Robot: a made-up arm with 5 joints.
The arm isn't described. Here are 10 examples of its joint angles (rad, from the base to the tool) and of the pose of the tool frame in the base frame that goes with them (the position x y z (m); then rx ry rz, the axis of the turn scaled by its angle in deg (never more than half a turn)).
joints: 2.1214 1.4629 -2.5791 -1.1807 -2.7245
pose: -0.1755 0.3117 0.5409 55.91 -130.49 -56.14
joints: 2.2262 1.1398 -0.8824 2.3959 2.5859
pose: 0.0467 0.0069 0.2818 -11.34 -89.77 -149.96
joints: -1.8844 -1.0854 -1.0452 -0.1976 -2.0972
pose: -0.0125 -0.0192 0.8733 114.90 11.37 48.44
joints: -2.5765 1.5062 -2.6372 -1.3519 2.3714
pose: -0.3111 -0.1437 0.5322 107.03 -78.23 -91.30
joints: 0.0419 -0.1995 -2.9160 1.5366 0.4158
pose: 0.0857 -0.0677 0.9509 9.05 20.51 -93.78
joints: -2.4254 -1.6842 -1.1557 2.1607 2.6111
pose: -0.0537 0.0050 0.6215 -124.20 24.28 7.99
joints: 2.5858 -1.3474 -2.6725 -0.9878 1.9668
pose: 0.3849 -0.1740 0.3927 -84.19 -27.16 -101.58
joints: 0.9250 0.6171 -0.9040 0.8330 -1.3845
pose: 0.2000 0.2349 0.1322 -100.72 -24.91 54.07
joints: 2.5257 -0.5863 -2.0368 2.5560 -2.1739
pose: -0.1225 0.0885 0.6410 17.09 -131.38 114.13
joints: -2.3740 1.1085 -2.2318 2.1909 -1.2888
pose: -0.2474 -0.2293 0.1901 9.33 109.64 -57.96
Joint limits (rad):
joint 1: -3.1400..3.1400
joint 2: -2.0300..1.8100
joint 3: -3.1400..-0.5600
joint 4: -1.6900..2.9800
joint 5: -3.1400..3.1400
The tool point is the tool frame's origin. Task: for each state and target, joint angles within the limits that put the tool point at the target. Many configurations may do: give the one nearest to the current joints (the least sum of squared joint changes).
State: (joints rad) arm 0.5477 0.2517 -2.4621 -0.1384 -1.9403
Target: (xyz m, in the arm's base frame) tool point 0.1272 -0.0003 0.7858
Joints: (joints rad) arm 0.1420 0.6438 -2.6561 -1.0637 -1.9302
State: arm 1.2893 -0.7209 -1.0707 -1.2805 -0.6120
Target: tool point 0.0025 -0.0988 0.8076
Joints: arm 1.2468 -0.7580 -1.1261 -1.1905 -0.6221
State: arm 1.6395 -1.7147 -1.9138 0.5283 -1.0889
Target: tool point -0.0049 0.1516 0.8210
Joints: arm 1.7048 -1.1803 -1.1149 0.9985 -1.1486
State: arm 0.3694 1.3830 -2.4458 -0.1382 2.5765
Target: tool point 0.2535 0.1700 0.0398
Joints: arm 0.7621 1.8100 -1.5693 -0.5338 2.6668
